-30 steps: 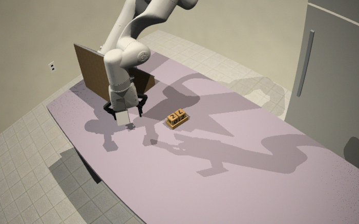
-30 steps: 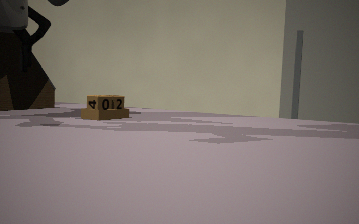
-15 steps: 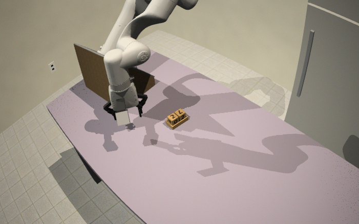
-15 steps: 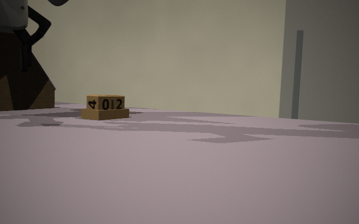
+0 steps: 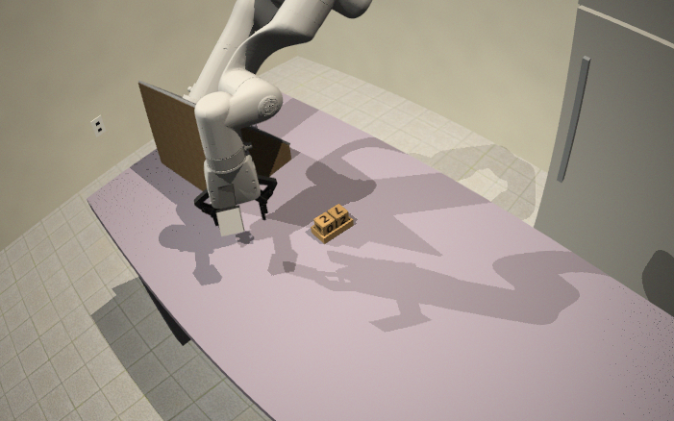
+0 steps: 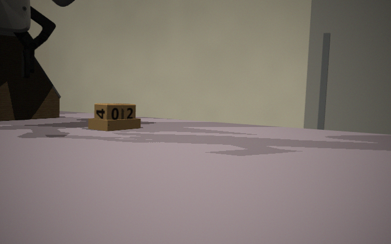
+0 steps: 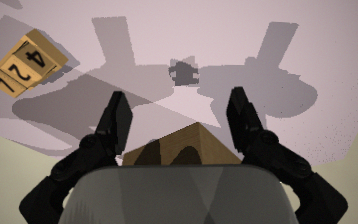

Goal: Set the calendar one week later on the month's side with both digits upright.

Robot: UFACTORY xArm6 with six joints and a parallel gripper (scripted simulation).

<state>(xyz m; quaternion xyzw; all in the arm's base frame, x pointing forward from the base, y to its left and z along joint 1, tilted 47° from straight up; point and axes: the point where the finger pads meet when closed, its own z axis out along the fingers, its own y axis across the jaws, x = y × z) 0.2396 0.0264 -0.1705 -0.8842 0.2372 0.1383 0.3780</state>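
The cube is 100 mm ahead of my hand, 130 mm to the left of it and 60 mm below it. Round my hand: wooden calendar tray (100 mm ahead, 150 mm to the left, 80 mm below).
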